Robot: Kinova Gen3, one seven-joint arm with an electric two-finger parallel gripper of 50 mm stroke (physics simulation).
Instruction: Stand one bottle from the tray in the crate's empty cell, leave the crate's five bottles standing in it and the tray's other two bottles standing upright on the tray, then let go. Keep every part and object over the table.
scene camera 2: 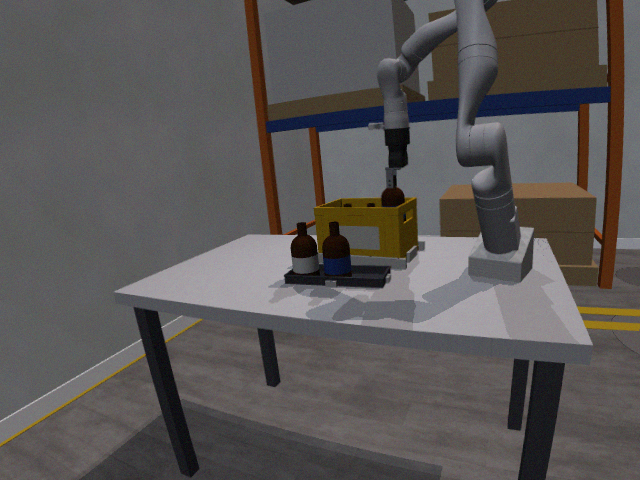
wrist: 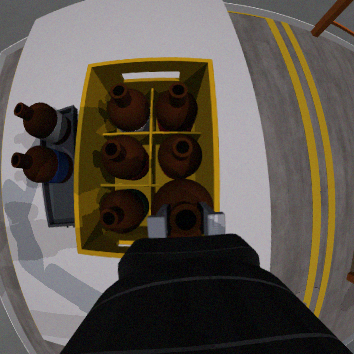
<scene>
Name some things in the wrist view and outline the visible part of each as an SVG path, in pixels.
My gripper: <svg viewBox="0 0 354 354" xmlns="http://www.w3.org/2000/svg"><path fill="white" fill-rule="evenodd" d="M59 353L353 354L278 277L260 267L257 252L244 239L235 233L225 233L225 214L222 211L215 212L204 201L197 202L201 219L199 229L201 234L204 233L204 235L167 237L167 235L170 236L171 231L169 223L170 203L162 204L155 215L147 216L148 238L138 238L128 247L117 265L118 280L106 288L98 297Z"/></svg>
A blue-labelled bottle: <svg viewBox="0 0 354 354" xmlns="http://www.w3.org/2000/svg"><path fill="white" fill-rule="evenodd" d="M161 185L152 198L150 215L155 215L162 204L170 203L169 223L171 231L170 236L167 235L167 237L202 235L199 229L201 219L197 202L204 201L214 210L213 201L207 189L197 181L188 178L172 179Z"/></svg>
</scene>
